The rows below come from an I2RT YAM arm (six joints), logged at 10 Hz.
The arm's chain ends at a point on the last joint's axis. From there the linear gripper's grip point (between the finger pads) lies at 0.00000 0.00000 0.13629 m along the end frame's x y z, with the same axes.
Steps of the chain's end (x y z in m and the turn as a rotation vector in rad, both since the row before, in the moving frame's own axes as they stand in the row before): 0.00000 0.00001 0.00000 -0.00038 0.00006 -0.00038; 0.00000 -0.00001 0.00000 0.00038 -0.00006 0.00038; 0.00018 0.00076 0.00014 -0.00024 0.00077 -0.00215; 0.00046 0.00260 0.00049 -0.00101 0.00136 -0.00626; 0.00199 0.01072 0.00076 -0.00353 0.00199 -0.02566; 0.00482 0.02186 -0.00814 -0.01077 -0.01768 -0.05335; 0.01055 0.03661 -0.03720 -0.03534 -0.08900 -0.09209; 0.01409 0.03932 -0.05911 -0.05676 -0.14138 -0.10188
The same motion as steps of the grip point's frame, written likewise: 0.00001 0.00006 0.00000 -0.00038 0.00006 -0.00038; -0.00001 -0.00006 0.00000 0.00038 -0.00006 0.00038; 0.00028 0.00079 0.00014 -0.00024 0.00077 -0.00215; 0.00065 0.00274 0.00049 -0.00101 0.00136 -0.00626; 0.00227 0.01120 0.00076 -0.00353 0.00199 -0.02566; 0.00245 0.02339 -0.00817 -0.01077 -0.01768 -0.05335; -0.00132 0.04197 -0.03782 -0.03534 -0.08900 -0.09209; -0.00468 0.04799 -0.06069 -0.05676 -0.14138 -0.10188
